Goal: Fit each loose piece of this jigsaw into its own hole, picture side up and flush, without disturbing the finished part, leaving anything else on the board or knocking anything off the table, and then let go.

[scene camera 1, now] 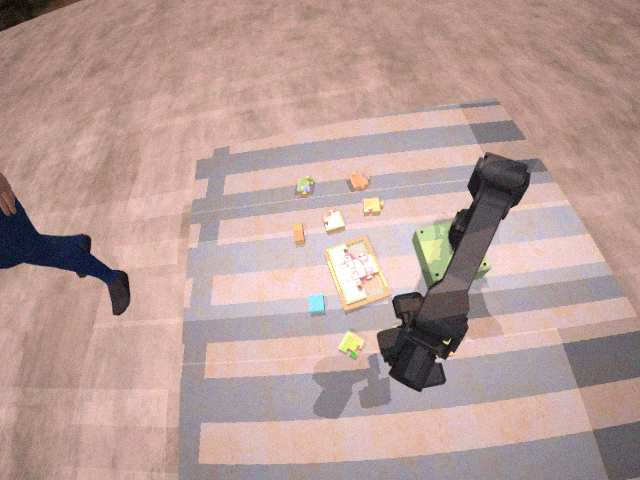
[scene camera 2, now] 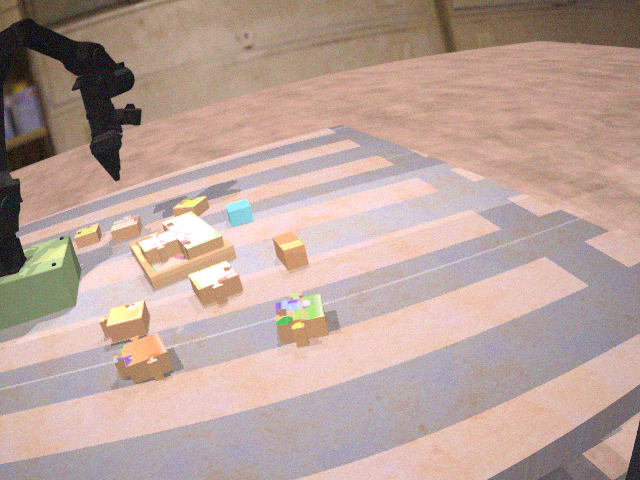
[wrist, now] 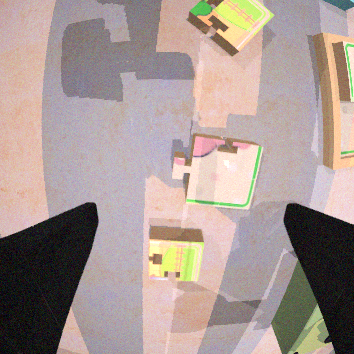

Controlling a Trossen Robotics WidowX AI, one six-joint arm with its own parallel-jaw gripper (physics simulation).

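Note:
The wooden tray [scene camera 1: 378, 267] [scene camera 2: 180, 272] [wrist: 327, 100] holds the joined pink-pig part [scene camera 1: 354, 268] [scene camera 2: 192, 230]. Two corners of the tray on the robot-base side are open holes. A cream piece [wrist: 220, 175] [scene camera 2: 126, 228] with pink patches and a green edge line lies picture side up outside the tray. A second cream piece [scene camera 1: 333, 220] [scene camera 2: 215, 277] with red-pink marks lies beyond the tray's other end, picture side up. My gripper [scene camera 2: 118, 178] [wrist: 194, 214] is open and empty, high above the table near the first cream piece, which the arm hides in scene camera 1.
Lime pieces [scene camera 1: 351, 344] [wrist: 175, 261] flank the first cream piece. Near the second lie a yellow piece [scene camera 1: 372, 206], orange piece [scene camera 1: 359, 181] and green-purple piece [scene camera 1: 305, 186]. A cyan block [scene camera 1: 316, 303] and orange block [scene camera 1: 298, 234] lie beside the tray; the green base [scene camera 1: 431, 253] stands opposite.

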